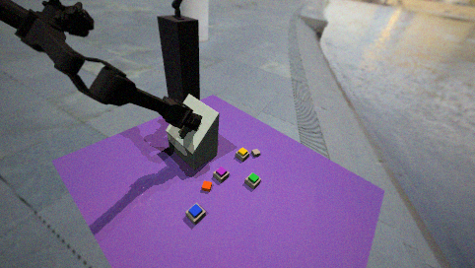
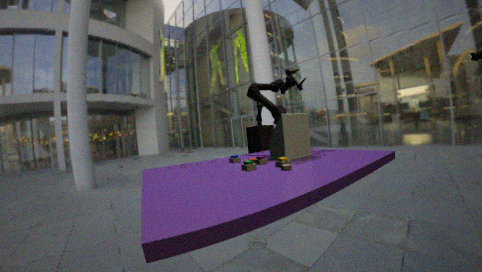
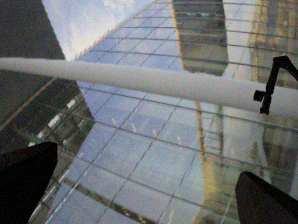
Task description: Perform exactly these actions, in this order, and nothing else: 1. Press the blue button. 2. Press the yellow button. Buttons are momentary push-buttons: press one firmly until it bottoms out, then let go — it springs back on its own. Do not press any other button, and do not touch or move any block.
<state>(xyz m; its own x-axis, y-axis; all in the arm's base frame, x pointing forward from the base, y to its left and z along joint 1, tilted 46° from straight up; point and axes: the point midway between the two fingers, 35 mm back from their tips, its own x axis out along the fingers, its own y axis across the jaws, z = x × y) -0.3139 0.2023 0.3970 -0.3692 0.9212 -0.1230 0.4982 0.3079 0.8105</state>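
My gripper tip is now 61 cm short of the blue button, 53 cm above it and 11 cm to the left of it. Round my gripper tip: beige block 62 cm ahead, 55 cm below, 29 cm to the left; orange block 56 cm ahead, 55 cm below; yellow button 58 cm ahead, 53 cm below, 23 cm to the left.
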